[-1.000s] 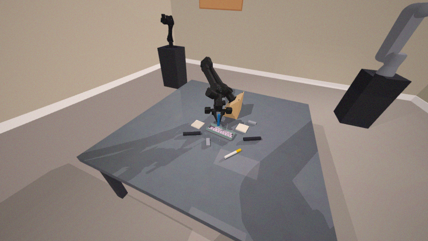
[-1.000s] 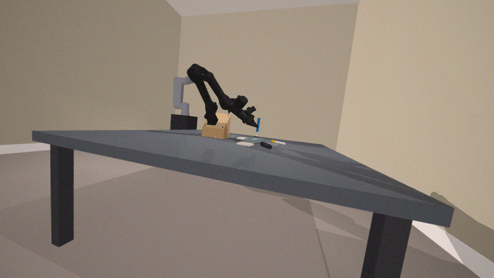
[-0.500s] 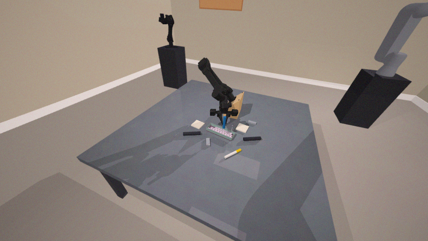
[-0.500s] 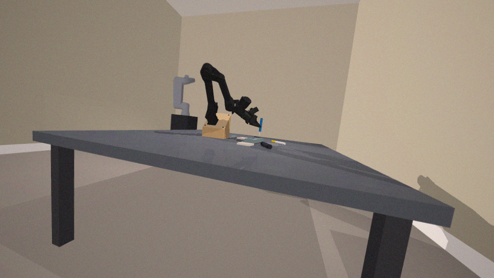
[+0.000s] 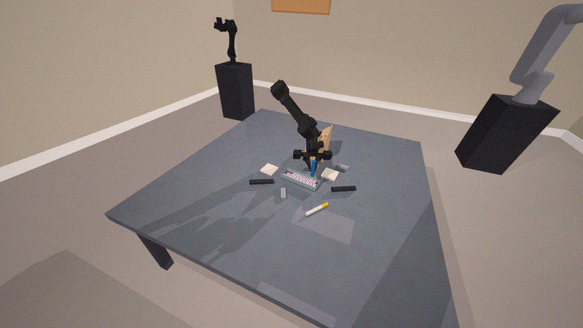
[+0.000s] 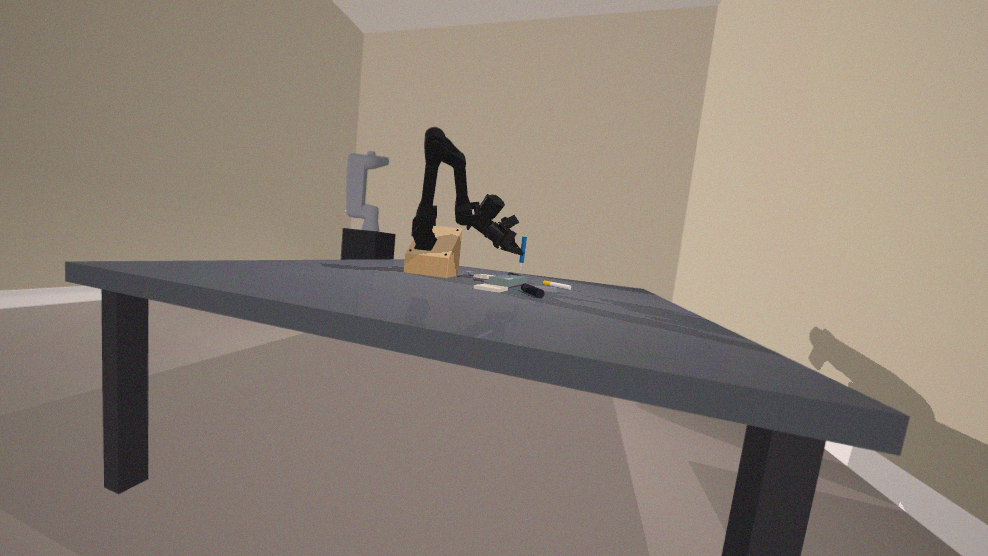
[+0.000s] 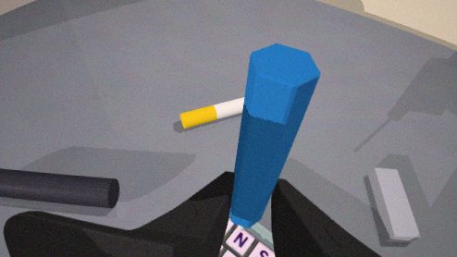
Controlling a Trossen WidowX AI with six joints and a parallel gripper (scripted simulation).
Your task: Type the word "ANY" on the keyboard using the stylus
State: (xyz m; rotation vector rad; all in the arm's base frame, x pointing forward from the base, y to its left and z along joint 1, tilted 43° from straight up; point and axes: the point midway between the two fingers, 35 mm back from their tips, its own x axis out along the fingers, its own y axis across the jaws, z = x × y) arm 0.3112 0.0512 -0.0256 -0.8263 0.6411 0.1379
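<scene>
Right now the n key is 90 mm below my gripper tip. The rest, counted from my gripper tip: yellow marker (120 mm ahead, 100 mm below, 70 mm to the left); then blue hexagonal stylus (20 mm below); then H key (90 mm below, 80 mm to the right, 10 mm behind).
</scene>
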